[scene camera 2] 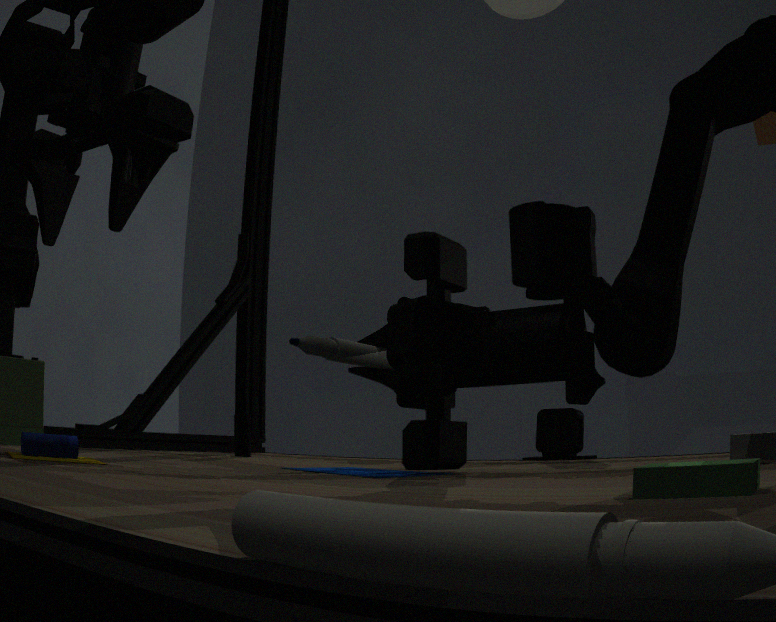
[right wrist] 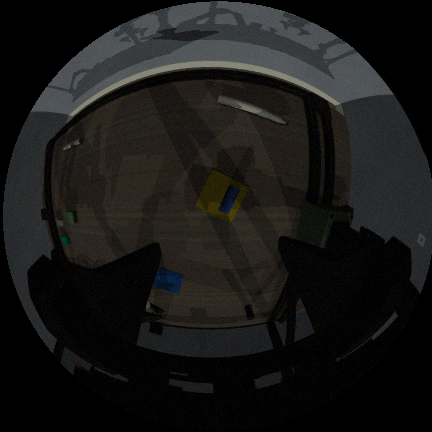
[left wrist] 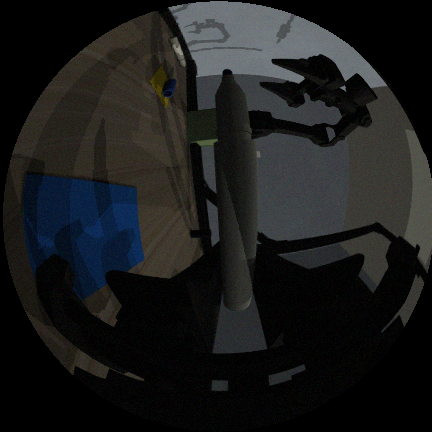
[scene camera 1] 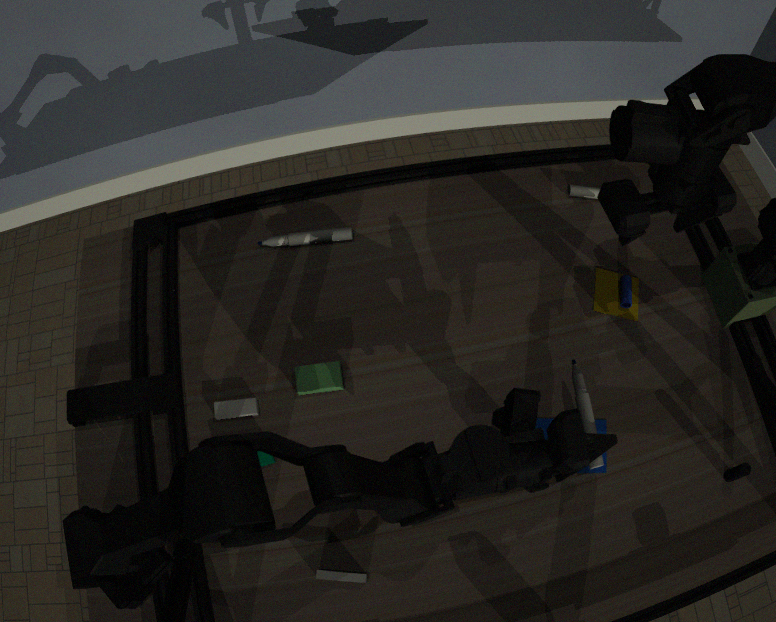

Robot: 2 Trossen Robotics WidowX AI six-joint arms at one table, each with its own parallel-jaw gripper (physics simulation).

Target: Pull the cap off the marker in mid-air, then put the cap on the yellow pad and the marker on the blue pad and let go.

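Pixels of known places: left gripper, fingertip midpoint: (scene camera 2: pixel 351 360) (right wrist: pixel 162 313) (left wrist: pixel 234 245) (scene camera 1: pixel 613 440); right gripper, fingertip midpoint: (scene camera 2: pixel 79 238) (right wrist: pixel 219 246) (left wrist: pixel 264 73) (scene camera 1: pixel 649 236); left arm's base, origin of the base link: (scene camera 1: pixel 117 556); right arm's base, origin of the base link: (right wrist: pixel 337 235) (scene camera 1: pixel 758 270).
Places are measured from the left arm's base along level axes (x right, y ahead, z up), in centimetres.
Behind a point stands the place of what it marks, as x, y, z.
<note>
The uncapped marker (scene camera 1: pixel 581 391) {28.9, 53.6, 5.1} (scene camera 2: pixel 327 347) {27.9, 53.9, 4.3} (left wrist: pixel 234 165) {29.5, 52.2, 4.2} is white with a dark tip. My left gripper (scene camera 1: pixel 592 440) {36.1, 51.6, 4.1} (scene camera 2: pixel 365 356) {36.1, 51.6, 4.1} (left wrist: pixel 234 245) {36.1, 51.6, 4.1} is shut on its rear part and holds it in the air above the blue pad (scene camera 1: pixel 601 425) {34.7, 56.5, -5.3} (scene camera 2: pixel 362 471) {32.3, 50.9, -5.3} (left wrist: pixel 85 205) {30.3, 52.1, -5.3} (right wrist: pixel 170 281) {34.9, 53.1, -5.3}. The blue cap (scene camera 1: pixel 625 291) {26.5, 75.6, -3.6} (scene camera 2: pixel 49 445) {25.7, 75.9, -4.4} (left wrist: pixel 169 88) {26.9, 74.1, -3.8} (right wrist: pixel 229 200) {26.6, 76.2, -3.5} lies on its side on the yellow pad (scene camera 1: pixel 606 291) {24.0, 74.6, -5.3} (scene camera 2: pixel 93 461) {25.7, 72.0, -5.3} (left wrist: pixel 158 80) {24.4, 73.9, -5.3} (right wrist: pixel 210 192) {23.8, 74.3, -5.3}. My right gripper (scene camera 2: pixel 83 235) {25.2, 73.9, 11.9} (left wrist: pixel 264 73) {25.2, 73.9, 11.9} (right wrist: pixel 219 246) {25.2, 73.9, 11.9} is open and empty, high above the table, with the cap between and beyond its fingertips in its wrist view.
Two other white markers (scene camera 1: pixel 307 238) {-14.9, 51.2, -3.7} (scene camera 1: pixel 582 192) {11.5, 87.2, -3.8} lie near the far edge. A green block (scene camera 1: pixel 319 378) {1.4, 36.9, -3.9} (scene camera 2: pixel 696 480) {-0.4, 38.0, -4.6}, a white block (scene camera 1: pixel 236 408) {-4.0, 26.3, -4.2} and a teal piece (scene camera 1: pixel 264 458) {3.6, 24.1, -3.9} lie at the left. A green box (scene camera 1: pixel 725 291) {40.6, 86.2, -0.8} (scene camera 2: pixel 21 398) {41.7, 85.3, -0.5} stands at the frame rail beyond the yellow pad.
</note>
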